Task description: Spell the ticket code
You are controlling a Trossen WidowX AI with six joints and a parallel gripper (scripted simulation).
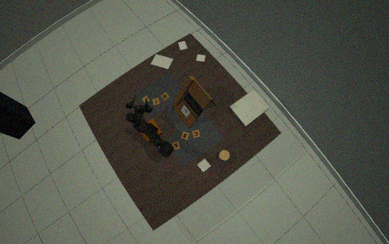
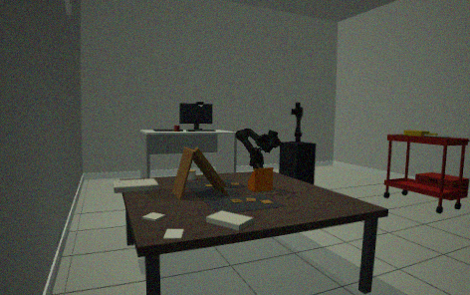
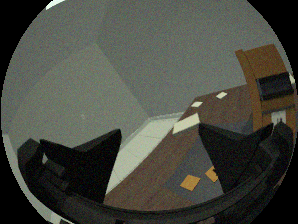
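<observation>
Now: gripper tip 290 mm above the tan letter tile, 100 mm short of it and 30 mm to the right of it. Round my gripper tip: white slab: 610 mm ahead, 580 mm to the right, 280 mm below; white ticket: 240 mm to the right, 220 mm below, 200 mm ahead; white pad: 400 mm ahead, 290 mm to the left, 290 mm below.
</observation>
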